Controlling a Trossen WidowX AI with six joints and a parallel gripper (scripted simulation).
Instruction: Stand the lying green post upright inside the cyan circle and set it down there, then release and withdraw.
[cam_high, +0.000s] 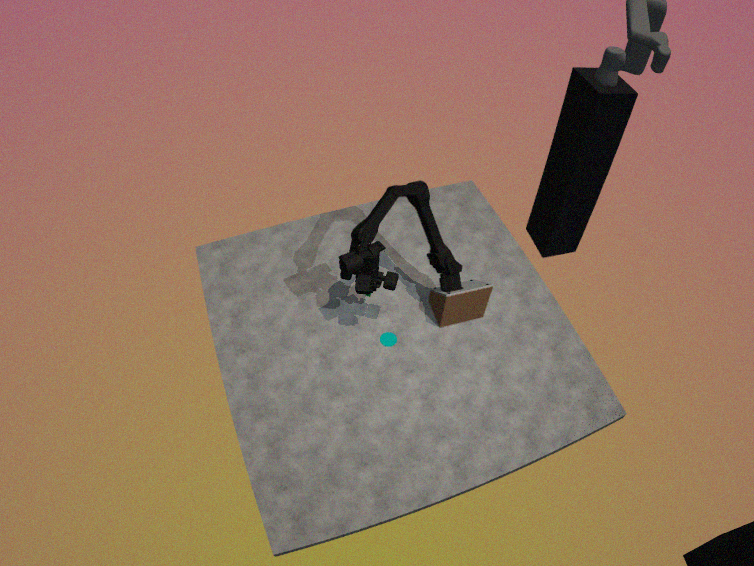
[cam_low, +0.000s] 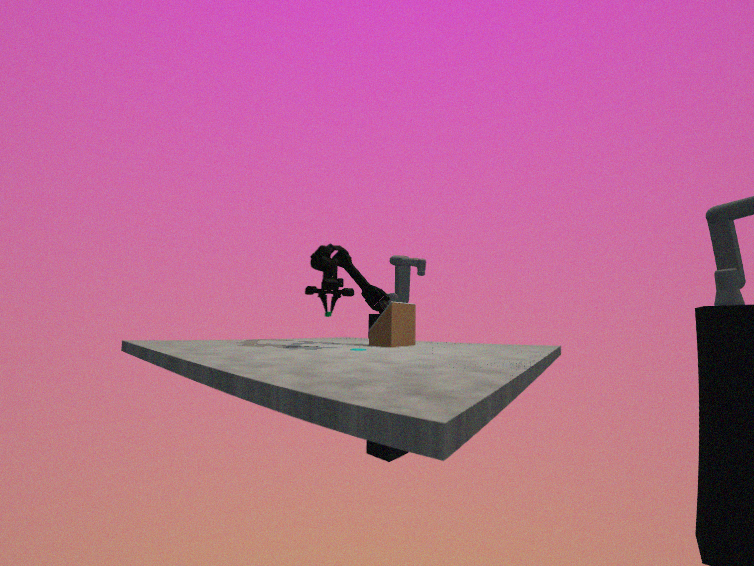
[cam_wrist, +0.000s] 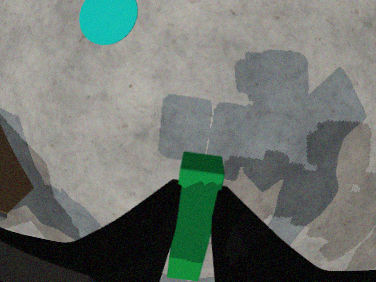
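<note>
My gripper tip is now 4 cm past the cyan circle, 12 cm to the right of it and 13 cm above it. Also, from my gripper tip: green post (1 cm behind, 2 cm to the right).
</note>
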